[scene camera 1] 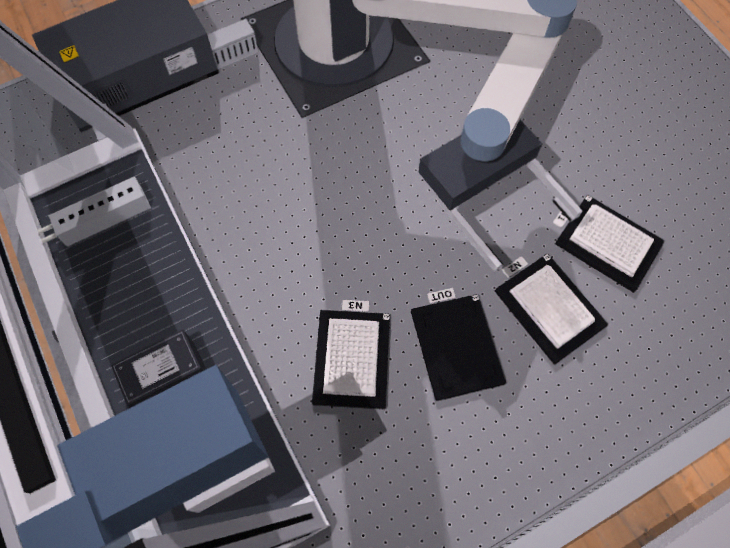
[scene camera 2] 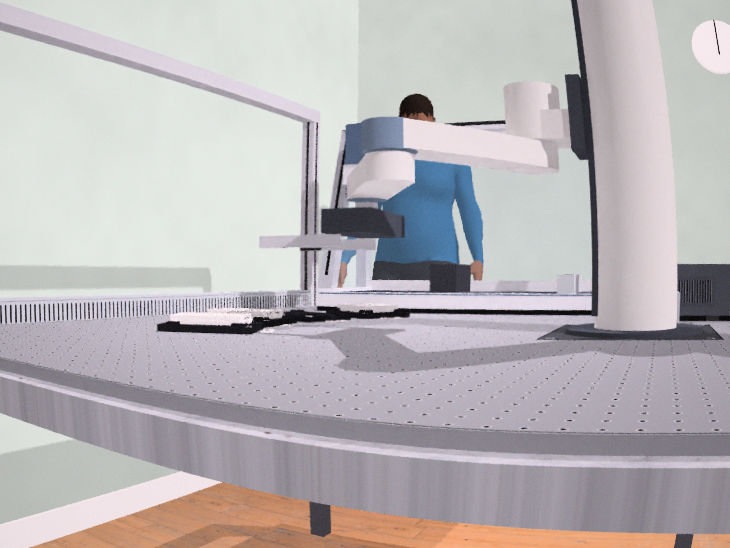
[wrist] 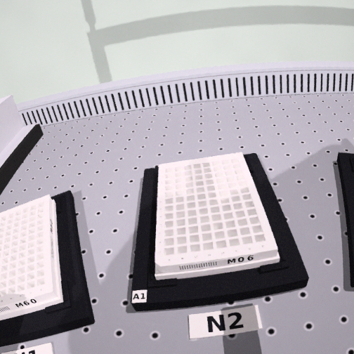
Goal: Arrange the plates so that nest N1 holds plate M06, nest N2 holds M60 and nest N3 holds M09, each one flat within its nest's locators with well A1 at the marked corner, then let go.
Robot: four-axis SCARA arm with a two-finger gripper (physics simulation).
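Where they show: gripper, fingertip midpoint: [scene camera 1: 539, 241] [scene camera 2: 282, 244]; arm's base, link origin: [scene camera 1: 334, 43].
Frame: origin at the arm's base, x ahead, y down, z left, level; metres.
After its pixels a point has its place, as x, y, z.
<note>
My gripper [scene camera 1: 539, 241] @(0.642, -0.161, 0.038) [scene camera 2: 288, 241] @(0.642, -0.161, 0.038) is open and empty, well above the table, its fingers reaching toward nests N1 and N2. Plate M60 [scene camera 1: 612, 238] @(0.666, -0.038, 0.219) [wrist: 25, 255] lies in nest N1 [scene camera 1: 594, 259] @(0.681, -0.025, 0.172) [wrist: 77, 260]. Plate M06 [scene camera 1: 553, 305] @(0.720, -0.036, 0.051) [wrist: 210, 215] lies in nest N2 [scene camera 1: 537, 330] @(0.742, -0.025, 0.006) [wrist: 283, 240], its label facing the N2 tag and the A1 mark at the nest's near left corner in the wrist view. A white plate [scene camera 1: 352, 356] @(0.633, -0.036, -0.295) lies in nest N3 [scene camera 1: 383, 359] @(0.660, -0.025, -0.250); its label is not readable. The black OUT nest [scene camera 1: 458, 348] @(0.704, -0.025, -0.130) [wrist: 347, 200] holds no plate in scene camera 1.
The arm's base column [scene camera 1: 333, 29] @(0.075, -0.129, -0.035) [scene camera 2: 633, 176] @(-0.003, -0.256, 0.075) stands on the perforated table. A framed bay with a blue block [scene camera 1: 159, 442] @(0.740, -0.501, -0.539) is at the left in scene camera 1. A dark box [scene camera 1: 126, 53] @(-0.066, -0.127, -0.403) stands behind it. A person [scene camera 2: 433, 218] stands beyond the table.
</note>
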